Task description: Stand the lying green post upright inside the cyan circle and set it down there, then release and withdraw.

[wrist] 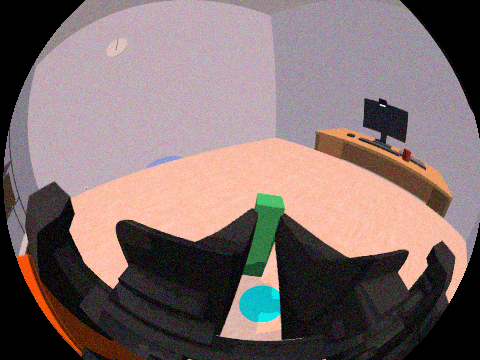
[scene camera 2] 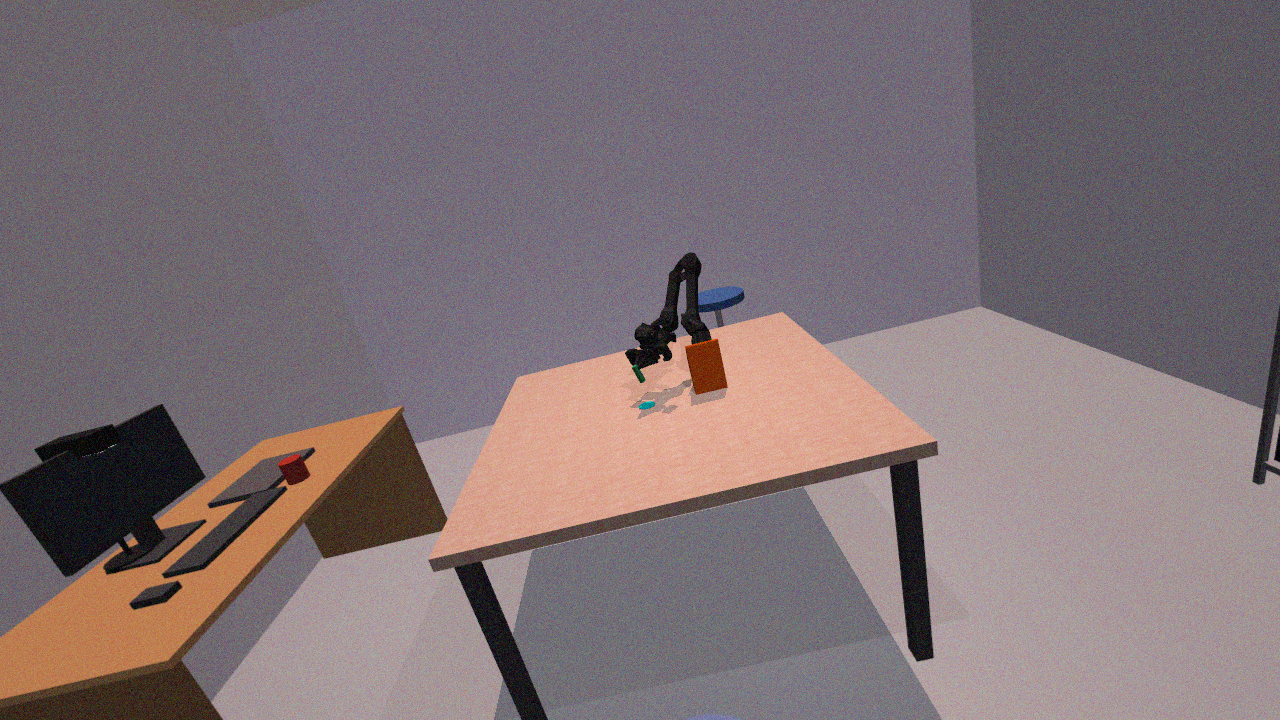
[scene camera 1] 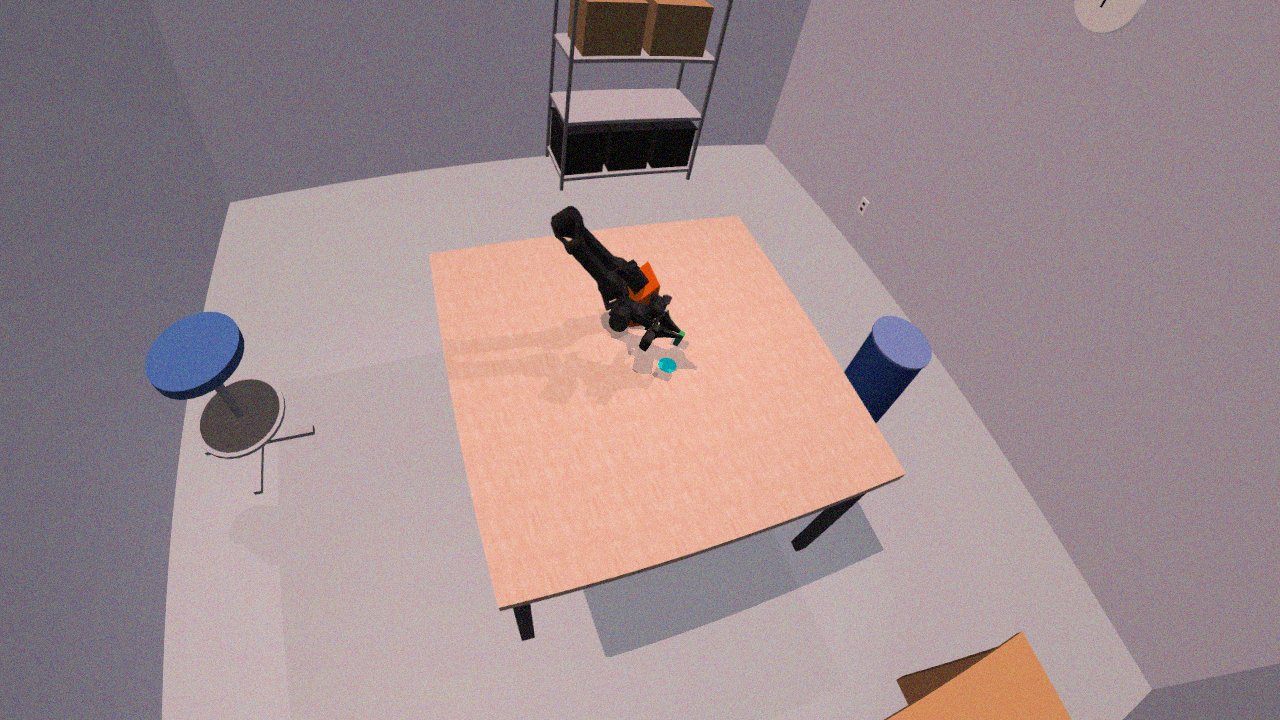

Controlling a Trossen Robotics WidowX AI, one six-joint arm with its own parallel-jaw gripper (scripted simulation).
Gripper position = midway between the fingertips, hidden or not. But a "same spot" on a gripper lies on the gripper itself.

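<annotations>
You can see my gripper in the wrist view (266,217), and it shows in scene camera 1 and scene camera 2 too. On my gripper, (scene camera 2: 650,358) and (scene camera 1: 663,322) are the same spot.
</annotations>
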